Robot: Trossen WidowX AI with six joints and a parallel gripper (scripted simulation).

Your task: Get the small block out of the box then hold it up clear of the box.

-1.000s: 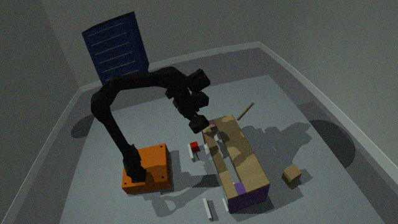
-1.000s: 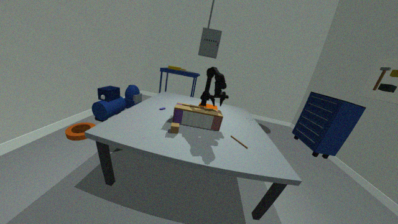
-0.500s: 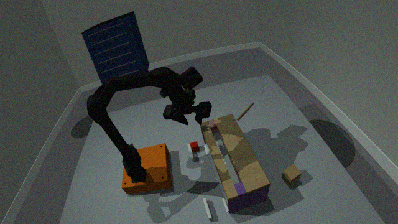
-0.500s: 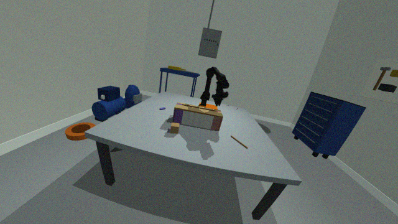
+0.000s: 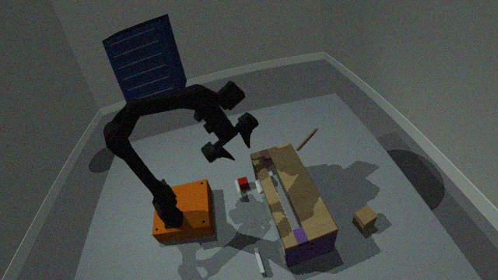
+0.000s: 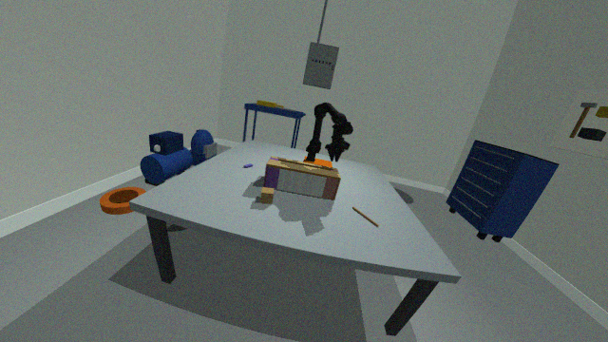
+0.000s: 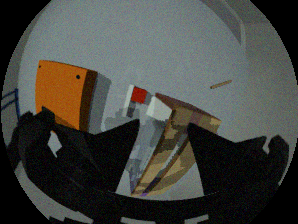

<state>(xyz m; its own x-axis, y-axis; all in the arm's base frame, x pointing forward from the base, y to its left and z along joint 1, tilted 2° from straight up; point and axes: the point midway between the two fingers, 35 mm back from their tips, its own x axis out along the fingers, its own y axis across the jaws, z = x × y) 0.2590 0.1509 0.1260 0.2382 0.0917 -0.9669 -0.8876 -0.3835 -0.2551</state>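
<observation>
Now: gripper tip 2 cm past the red block and 14 cm above it. The rest, counted from my gripper tip: thin wooden stick 27 cm ahead, 20 cm to the left, 15 cm below; then box 8 cm ahead, 16 cm to the right, 10 cm below; then tan cube 34 cm ahead, 28 cm to the right, 13 cm below.
</observation>
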